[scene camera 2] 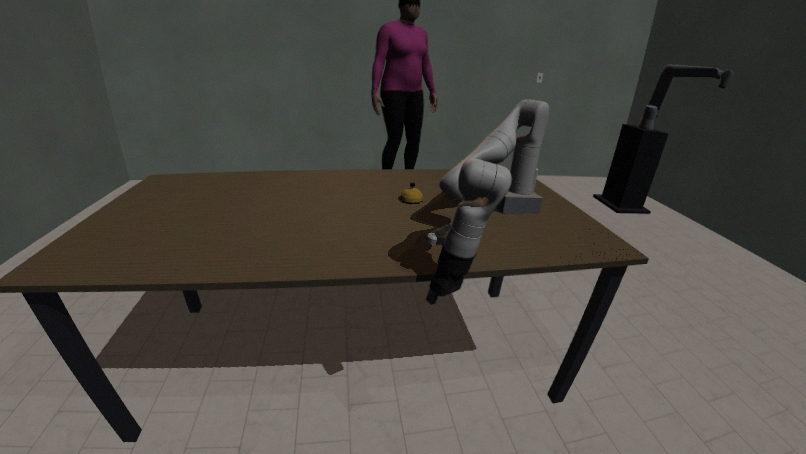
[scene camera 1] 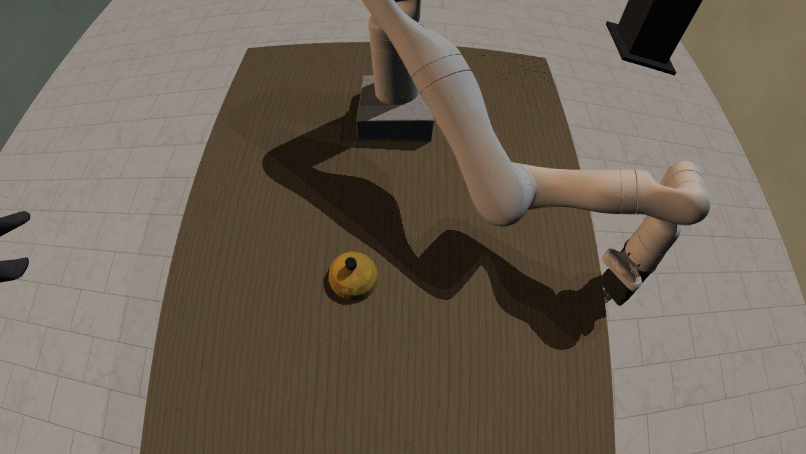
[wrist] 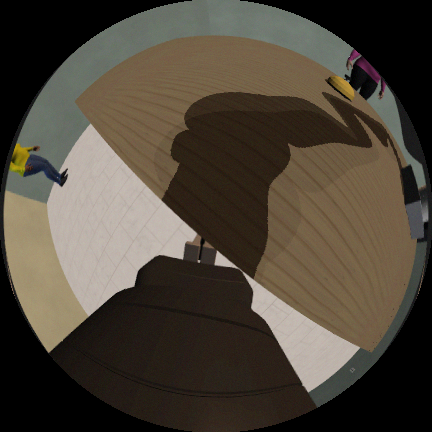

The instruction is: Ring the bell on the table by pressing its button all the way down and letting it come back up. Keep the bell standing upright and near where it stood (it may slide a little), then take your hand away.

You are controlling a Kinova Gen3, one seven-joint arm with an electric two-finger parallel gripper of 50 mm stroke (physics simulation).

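Seen in the pictures: gripper, fingertip midpoint: (scene camera 2: 430,301) (wrist: 202,242); arm's base, origin of the base link: (scene camera 2: 519,190) (scene camera 1: 396,90).
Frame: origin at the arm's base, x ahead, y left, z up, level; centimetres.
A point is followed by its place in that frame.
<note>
The yellow domed bell (scene camera 1: 353,277) @(z -1.6, x 41.7, y -2.4 cm) (scene camera 2: 411,196) @(z -3.0, x 40.7, y 0.6 cm) (wrist: 341,88) @(z -4.0, x 39.7, y 1.2 cm) stands upright on the wooden table (scene camera 1: 315,383) @(z -5.8, x 59.8, y -6.7 cm) (scene camera 2: 253,225) @(z -5.9, x 91.7, y 18.5 cm) (wrist: 340,250) @(z -5.9, x 29.9, y 37.0 cm). Its black button (scene camera 1: 350,263) @(z 0.7, x 40.3, y -2.9 cm) (scene camera 2: 412,184) @(z 0.6, x 40.2, y -2.1 cm) is on top, raised above the dome, with nothing touching it. My gripper (scene camera 1: 606,295) (scene camera 2: 432,297) @(z -13.4, x 40.0, y 45.5 cm) (wrist: 202,242) @(z -13.4, x 40.0, y 45.5 cm) is shut and empty, its two fingers together. It is at the table's long edge, on the right in scene camera 1 and at the near side in scene camera 2, well apart from the bell. The fingertips show poorly in scene camera 1.
The arm's base block (scene camera 1: 394,129) @(z -2.5, x 9.2, y 0.6 cm) (scene camera 2: 521,203) @(z -1.9, x 1.9, y 7.7 cm) stands on the table. The forearm (scene camera 1: 580,190) @(z 14.0, x 30.8, y 31.1 cm) reaches out past the table edge. A person in a magenta top (scene camera 2: 404,59) (wrist: 367,67) stands behind the table. A black pedestal (scene camera 1: 657,31) (scene camera 2: 634,166) stands on the floor beyond it.
</note>
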